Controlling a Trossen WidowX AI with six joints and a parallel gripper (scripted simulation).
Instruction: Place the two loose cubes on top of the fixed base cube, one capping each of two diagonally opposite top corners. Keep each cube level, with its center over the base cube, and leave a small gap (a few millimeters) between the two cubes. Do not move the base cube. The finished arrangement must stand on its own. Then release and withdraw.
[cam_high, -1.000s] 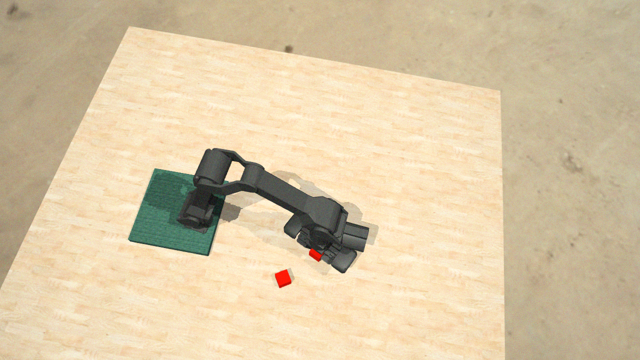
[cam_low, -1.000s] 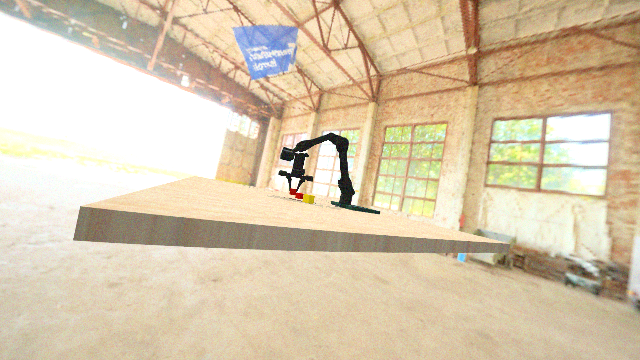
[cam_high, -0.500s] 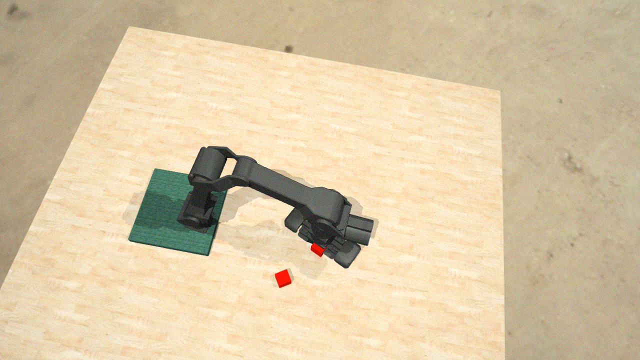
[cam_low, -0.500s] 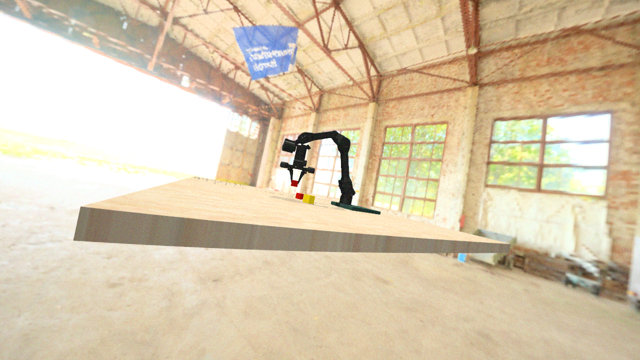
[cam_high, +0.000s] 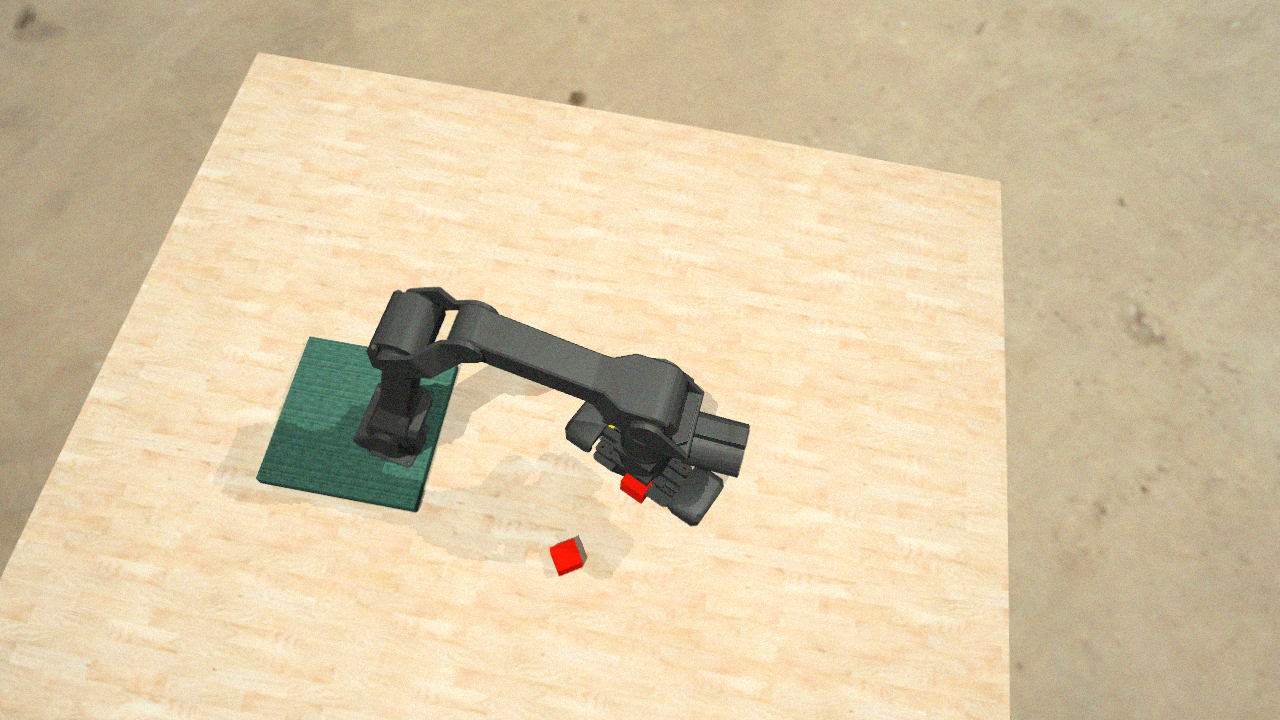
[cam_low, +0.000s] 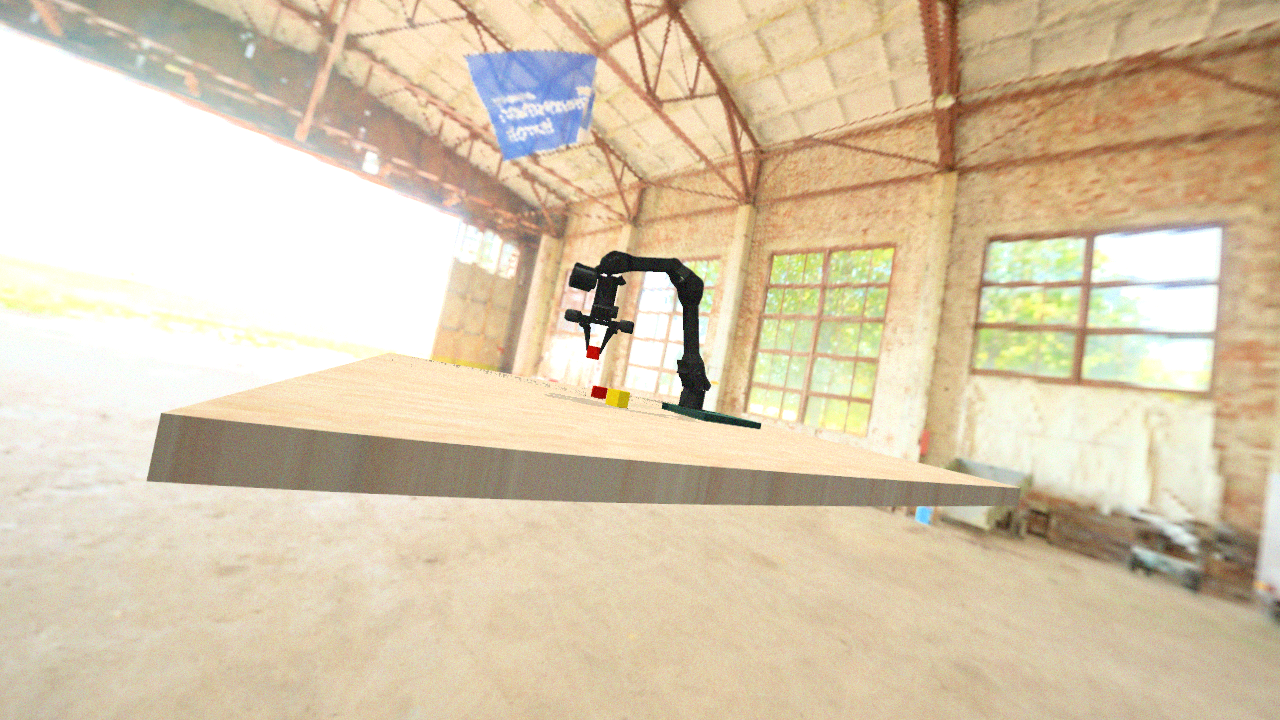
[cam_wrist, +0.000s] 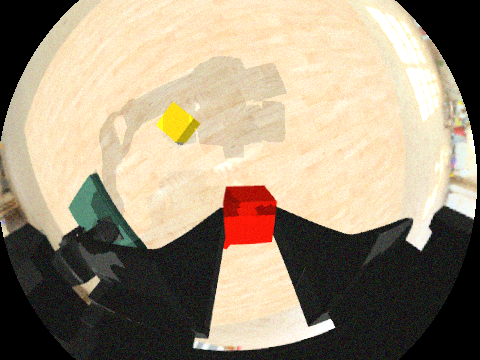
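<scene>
Now: the yellow base cube 11 cm to the left of my gripper tip, 10 cm below it and 6 cm behind it.
</scene>
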